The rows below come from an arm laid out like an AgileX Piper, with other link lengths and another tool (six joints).
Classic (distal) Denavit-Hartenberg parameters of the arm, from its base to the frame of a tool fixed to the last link. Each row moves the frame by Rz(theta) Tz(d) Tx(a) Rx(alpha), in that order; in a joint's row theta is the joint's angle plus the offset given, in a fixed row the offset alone. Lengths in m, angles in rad.
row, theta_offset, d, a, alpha
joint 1, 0, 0.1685, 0, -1.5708
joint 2, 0.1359, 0, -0.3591, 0
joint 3, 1.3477, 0, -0.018, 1.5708
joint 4, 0, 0.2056, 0, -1.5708
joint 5, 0, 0, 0, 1.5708
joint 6, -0.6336, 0.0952, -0.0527, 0.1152
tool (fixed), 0, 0.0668, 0, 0
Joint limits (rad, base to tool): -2.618..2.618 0..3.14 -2.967..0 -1.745..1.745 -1.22..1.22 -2.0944..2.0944
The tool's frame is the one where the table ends.
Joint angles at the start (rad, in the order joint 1, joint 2, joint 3, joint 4, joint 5, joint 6):
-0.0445, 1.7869, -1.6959, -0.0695, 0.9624, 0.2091
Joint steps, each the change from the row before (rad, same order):
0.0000, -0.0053, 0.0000, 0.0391, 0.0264, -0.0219
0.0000, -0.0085, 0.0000, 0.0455, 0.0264, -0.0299
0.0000, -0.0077, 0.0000, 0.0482, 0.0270, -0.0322
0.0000, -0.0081, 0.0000, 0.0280, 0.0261, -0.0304
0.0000, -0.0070, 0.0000, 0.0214, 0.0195, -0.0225
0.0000, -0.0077, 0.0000, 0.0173, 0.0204, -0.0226
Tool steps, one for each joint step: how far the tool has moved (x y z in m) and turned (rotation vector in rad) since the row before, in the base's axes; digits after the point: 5 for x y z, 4 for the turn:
-0.00415, 0.00526, -0.00091, 0.0278, 0.0208, 0.0168
-0.00510, 0.00668, 0.00088, 0.0300, 0.0168, 0.0252
-0.00511, 0.00738, 0.00087, 0.0320, 0.0168, 0.0291
-0.00530, 0.00521, 0.00096, 0.0131, 0.0153, 0.0287
-0.00428, 0.00404, 0.00128, 0.0106, 0.0099, 0.0220
-0.00465, 0.00366, 0.00143, 0.0066, 0.0098, 0.0227

